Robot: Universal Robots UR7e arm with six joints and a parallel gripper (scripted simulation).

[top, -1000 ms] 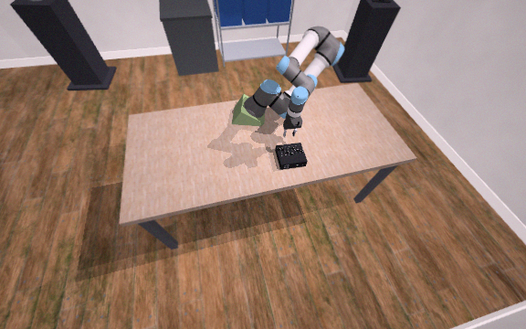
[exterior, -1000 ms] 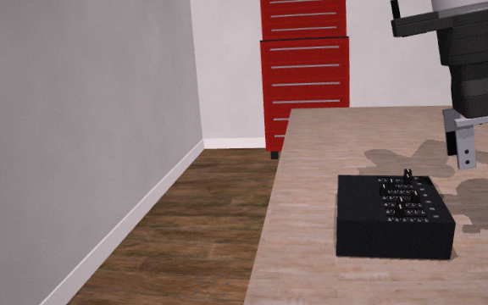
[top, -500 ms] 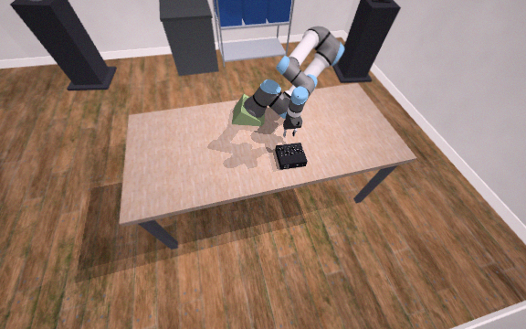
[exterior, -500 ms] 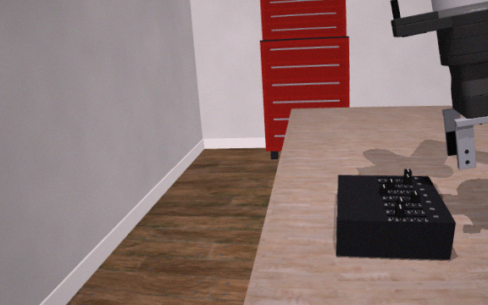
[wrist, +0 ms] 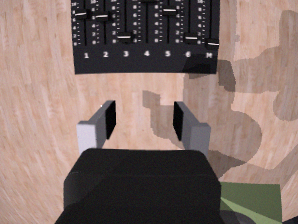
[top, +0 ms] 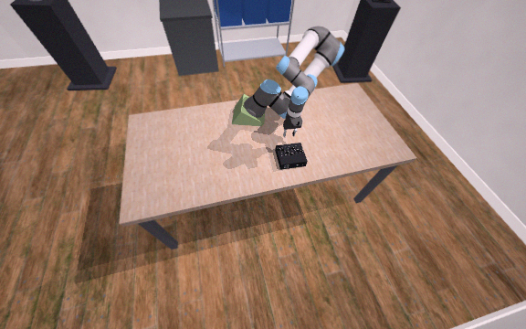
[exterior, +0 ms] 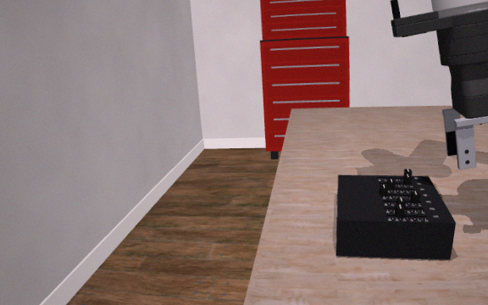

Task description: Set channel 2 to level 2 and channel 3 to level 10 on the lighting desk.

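Now: the channel 2 fader 80 mm ahead of my hand, 60 mm below it and 50 mm to the left of it. The rest, counted from my hand: channel 1 fader 80 mm ahead, 70 mm to the left, 60 mm below; channel 3 cap 60 mm below, 60 mm ahead, 20 mm to the left.
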